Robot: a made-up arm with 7 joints. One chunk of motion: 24 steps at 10 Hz.
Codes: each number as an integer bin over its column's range. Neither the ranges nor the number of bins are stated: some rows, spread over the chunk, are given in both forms.
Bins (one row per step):
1: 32 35 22 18 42 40 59
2: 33 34 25 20 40 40 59
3: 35 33 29 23 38 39 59
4: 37 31 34 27 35 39 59
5: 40 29 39 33 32 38 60
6: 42 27 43 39 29 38 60
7: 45 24 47 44 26 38 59
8: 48 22 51 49 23 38 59
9: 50 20 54 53 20 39 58
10: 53 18 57 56 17 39 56
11: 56 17 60 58 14 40 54
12: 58 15 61 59 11 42 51
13: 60 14 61 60 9 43 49
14: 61 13 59 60 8 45 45
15: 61 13 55 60 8 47 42
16: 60 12 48 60 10 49 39
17: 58 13 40 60 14 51 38
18: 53 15 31 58 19 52 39
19: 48 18 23 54 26 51 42
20: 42 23 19 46 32 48 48
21: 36 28 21 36 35 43 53
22: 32 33 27 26 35 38 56
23: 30 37 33 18 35 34 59
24: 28 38 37 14 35 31 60
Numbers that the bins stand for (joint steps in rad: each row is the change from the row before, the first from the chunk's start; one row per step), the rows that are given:
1: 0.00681 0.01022 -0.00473 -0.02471 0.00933 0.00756 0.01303
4: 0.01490 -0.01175 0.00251 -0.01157 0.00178 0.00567 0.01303
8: 0.03271 -0.06117 0.01276 0.02056 -0.01117 0.00378 0.01303
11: 0.04567 -0.08863 0.01819 0.03370 -0.02089 0.00756 0.01057
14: 0.05376 -0.11060 0.01759 0.03662 -0.02737 0.01700 0.00614
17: 0.04890 -0.11060 0.00613 0.03662 -0.02089 0.02833 0.00270
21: 0.01329 -0.02822 -0.00533 0.00157 0.00178 0.01322 0.01008
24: 0.00033 0.02670 0.00432 -0.03056 0.00178 -0.00944 0.01352
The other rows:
2: 0.00843 0.00473 -0.00292 -0.02179 0.00717 0.00756 0.01303
3: 0.01167 -0.00076 -0.00051 -0.01741 0.00502 0.00567 0.01303
5: 0.01976 -0.02273 0.00552 -0.00281 -0.00146 0.00378 0.01352
6: 0.02300 -0.03371 0.00794 0.00595 -0.00470 0.00378 0.01352
7: 0.02786 -0.05019 0.01035 0.01325 -0.00794 0.00378 0.01303
9: 0.03595 -0.07216 0.01457 0.02640 -0.01441 0.00567 0.01254
10: 0.04081 -0.08314 0.01638 0.03078 -0.01765 0.00567 0.01156
12: 0.04890 -0.09962 0.01879 0.03516 -0.02413 0.01133 0.00910
13: 0.05214 -0.10511 0.01879 0.03662 -0.02629 0.01322 0.00811
15: 0.05376 -0.11060 0.01517 0.03662 -0.02737 0.02078 0.00467
16: 0.05214 -0.11610 0.01095 0.03662 -0.02521 0.02456 0.00319
18: 0.04081 -0.09962 0.00070 0.03370 -0.01549 0.03022 0.00319
19: 0.03271 -0.08314 -0.00413 0.02786 -0.00794 0.02833 0.00467
20: 0.02300 -0.05568 -0.00654 0.01617 -0.00146 0.02267 0.00762
22: 0.00681 -0.00076 -0.00171 -0.01303 0.00178 0.00378 0.01156
23: 0.00357 0.02121 0.00190 -0.02471 0.00178 -0.00378 0.01303

